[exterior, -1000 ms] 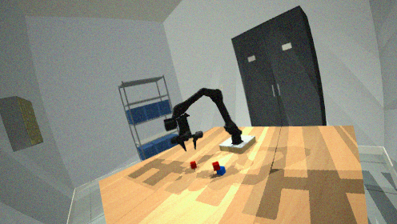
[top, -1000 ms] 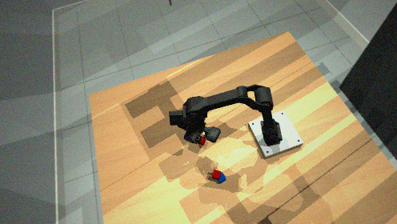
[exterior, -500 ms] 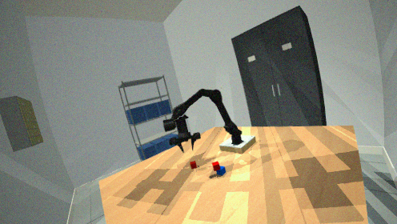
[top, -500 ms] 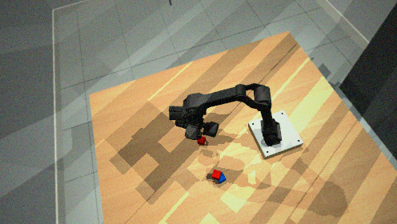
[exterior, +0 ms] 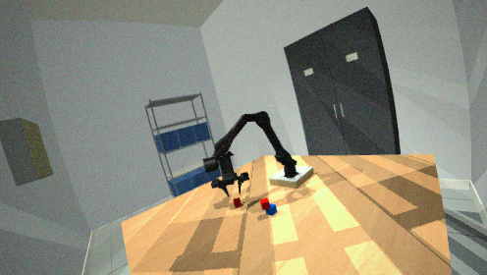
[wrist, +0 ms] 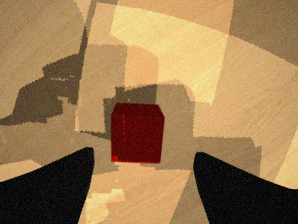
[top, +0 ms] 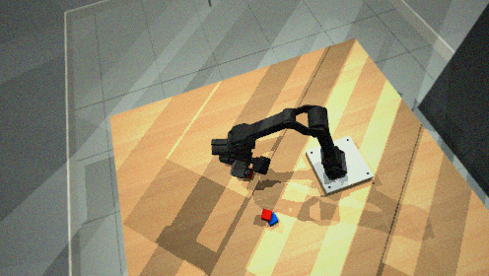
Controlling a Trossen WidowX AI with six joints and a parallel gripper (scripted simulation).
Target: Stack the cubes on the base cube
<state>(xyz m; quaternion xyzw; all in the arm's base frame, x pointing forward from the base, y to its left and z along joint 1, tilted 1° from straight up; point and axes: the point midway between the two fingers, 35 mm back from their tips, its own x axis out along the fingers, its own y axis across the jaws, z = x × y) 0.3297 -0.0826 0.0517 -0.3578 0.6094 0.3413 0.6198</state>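
Now: gripper tip 50 mm past the blue cube, 200 mm to the right of it and 40 mm above it.
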